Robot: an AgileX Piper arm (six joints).
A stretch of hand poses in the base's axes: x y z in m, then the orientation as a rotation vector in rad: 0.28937 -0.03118 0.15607 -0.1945 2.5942 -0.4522; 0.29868 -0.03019 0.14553 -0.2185 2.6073 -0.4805; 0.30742 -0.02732 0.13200 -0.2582 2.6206 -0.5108; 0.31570 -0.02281 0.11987 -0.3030 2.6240 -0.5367; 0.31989 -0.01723 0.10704 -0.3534 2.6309 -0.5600; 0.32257 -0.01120 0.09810 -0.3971 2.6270 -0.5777; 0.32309 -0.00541 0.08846 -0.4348 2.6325 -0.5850; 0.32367 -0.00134 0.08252 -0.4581 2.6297 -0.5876
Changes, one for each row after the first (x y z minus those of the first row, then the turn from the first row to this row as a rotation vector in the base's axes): 0.00931 0.00099 -0.01054 -0.0236 0.0197 0.0081; 0.01805 0.00386 -0.02407 -0.0513 0.0431 0.0262; 0.02633 0.00837 -0.03620 -0.0774 0.0583 0.0503; 0.03052 0.01395 -0.04903 -0.1024 0.0785 0.0777; 0.03320 0.01998 -0.05797 -0.1230 0.0870 0.1037; 0.03372 0.02577 -0.06761 -0.1345 0.1023 0.1258; 0.03430 0.02984 -0.07355 -0.1409 0.1058 0.1412
